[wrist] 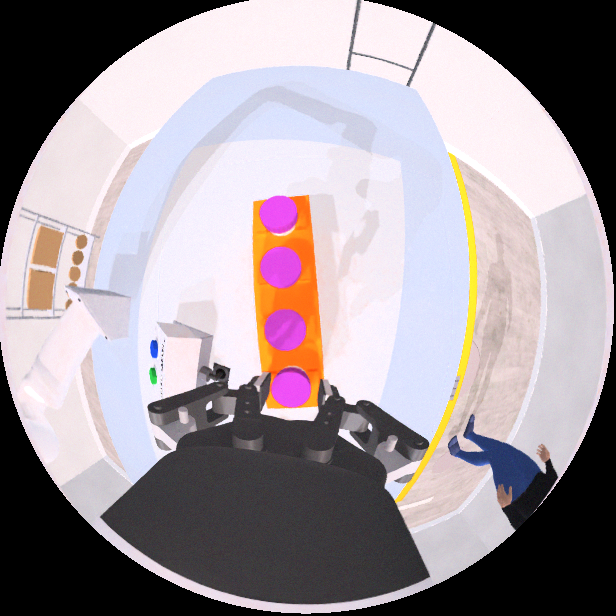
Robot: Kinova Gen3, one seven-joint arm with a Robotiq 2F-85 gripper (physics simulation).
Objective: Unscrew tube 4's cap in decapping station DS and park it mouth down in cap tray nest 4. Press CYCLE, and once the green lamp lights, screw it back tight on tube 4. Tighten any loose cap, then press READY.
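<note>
An orange tube rack (287,301) runs away from me down the middle of the white table. It holds a row of tubes with magenta caps. The farthest cap (278,213) sits a little raised and off-centre, with a white rim showing beneath it. The two middle caps (280,267) (285,329) sit flush. My gripper (293,390) is open, with one finger on each side of the nearest cap (291,387). I cannot tell its height above that cap, and no finger clearly touches it. No tube numbers, cap tray or lamp can be seen.
A white control box (181,356) with a blue button (154,347) and a green button (152,375) stands left of the rack. A white slanted block (100,310) lies farther left. A yellow line (471,298) marks the table's right edge. A person in blue (505,462) is on the floor at lower right.
</note>
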